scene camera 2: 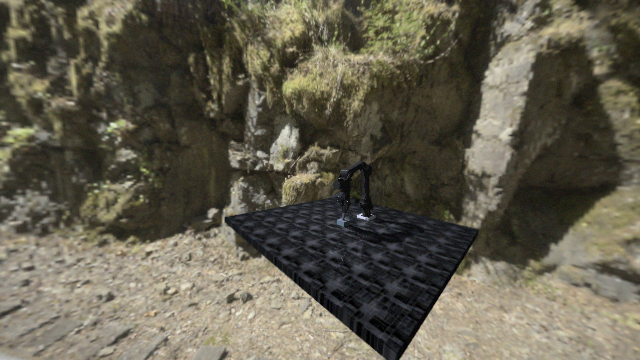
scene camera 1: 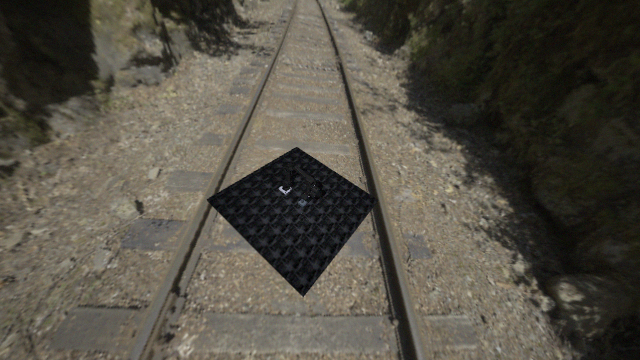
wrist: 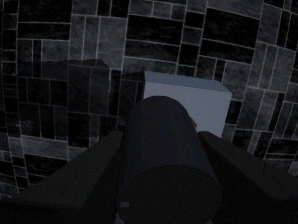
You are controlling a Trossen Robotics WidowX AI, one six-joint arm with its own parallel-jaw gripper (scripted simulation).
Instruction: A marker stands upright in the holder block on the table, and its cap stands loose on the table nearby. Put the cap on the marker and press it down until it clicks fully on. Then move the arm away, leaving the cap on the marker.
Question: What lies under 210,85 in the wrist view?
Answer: A holder block.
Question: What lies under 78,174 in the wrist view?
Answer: The gripper.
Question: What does the gripper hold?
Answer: A cylindrical cap.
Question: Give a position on a cylindrical cap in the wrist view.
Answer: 163,165
